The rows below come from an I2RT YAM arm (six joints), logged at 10 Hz.
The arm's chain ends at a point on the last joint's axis. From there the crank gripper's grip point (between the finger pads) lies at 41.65 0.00 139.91 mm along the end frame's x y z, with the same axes.
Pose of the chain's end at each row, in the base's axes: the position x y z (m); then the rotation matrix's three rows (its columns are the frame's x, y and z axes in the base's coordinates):
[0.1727 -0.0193 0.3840], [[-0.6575 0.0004 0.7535], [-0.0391 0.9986 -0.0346], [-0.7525 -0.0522 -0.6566]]
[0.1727 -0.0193 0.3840], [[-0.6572 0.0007 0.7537], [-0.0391 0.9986 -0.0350], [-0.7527 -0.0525 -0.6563]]
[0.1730 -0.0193 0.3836], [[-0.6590 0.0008 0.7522], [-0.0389 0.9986 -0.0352], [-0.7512 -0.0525 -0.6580]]
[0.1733 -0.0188 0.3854], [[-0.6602 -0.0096 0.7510], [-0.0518 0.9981 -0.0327], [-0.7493 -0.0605 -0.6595]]
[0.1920 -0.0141 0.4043], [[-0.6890 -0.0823 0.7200], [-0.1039 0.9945 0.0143], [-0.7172 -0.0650 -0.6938]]
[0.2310 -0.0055 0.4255], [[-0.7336 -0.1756 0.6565], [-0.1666 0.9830 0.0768], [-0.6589 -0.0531 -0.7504]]
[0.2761 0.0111 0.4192], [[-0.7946 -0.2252 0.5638], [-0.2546 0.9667 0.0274], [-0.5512 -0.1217 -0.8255]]
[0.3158 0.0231 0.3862], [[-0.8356 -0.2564 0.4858], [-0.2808 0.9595 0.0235], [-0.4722 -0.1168 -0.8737]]
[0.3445 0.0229 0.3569], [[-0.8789 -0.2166 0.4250], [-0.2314 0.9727 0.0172], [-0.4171 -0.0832 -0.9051]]
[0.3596 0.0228 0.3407], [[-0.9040 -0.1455 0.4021], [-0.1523 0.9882 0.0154], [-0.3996 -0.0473 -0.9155]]
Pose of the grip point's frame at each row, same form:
[0.2507 -0.0258 0.2608], [[-0.6575 0.0004 0.7535], [-0.0391 0.9986 -0.0346], [-0.7525 -0.0522 -0.6566]]
[0.2508 -0.0258 0.2608], [[-0.6572 0.0007 0.7537], [-0.0391 0.9986 -0.0350], [-0.7527 -0.0525 -0.6563]]
[0.2508 -0.0258 0.2603], [[-0.6590 0.0008 0.7522], [-0.0389 0.9986 -0.0352], [-0.7512 -0.0525 -0.6580]]
[0.2509 -0.0255 0.2619], [[-0.6602 -0.0096 0.7510], [-0.0518 0.9981 -0.0327], [-0.7493 -0.0605 -0.6595]]
[0.2640 -0.0164 0.2774], [[-0.6890 -0.0823 0.7200], [-0.1039 0.9945 0.0143], [-0.7172 -0.0650 -0.6938]]
[0.2923 -0.0017 0.2931], [[-0.7336 -0.1756 0.6565], [-0.1666 0.9830 0.0768], [-0.6589 -0.0531 -0.7504]]
[0.3219 0.0043 0.2807], [[-0.7946 -0.2252 0.5638], [-0.2546 0.9667 0.0274], [-0.5512 -0.1217 -0.8255]]
[0.3490 0.0147 0.2443], [[-0.8356 -0.2564 0.4858], [-0.2808 0.9595 0.0235], [-0.4722 -0.1168 -0.8737]]
[0.3674 0.0157 0.2129], [[-0.8789 -0.2166 0.4250], [-0.2314 0.9727 0.0172], [-0.4171 -0.0832 -0.9051]]
[0.3782 0.0186 0.1960], [[-0.9040 -0.1455 0.4021], [-0.1523 0.9882 0.0154], [-0.3996 -0.0473 -0.9155]]

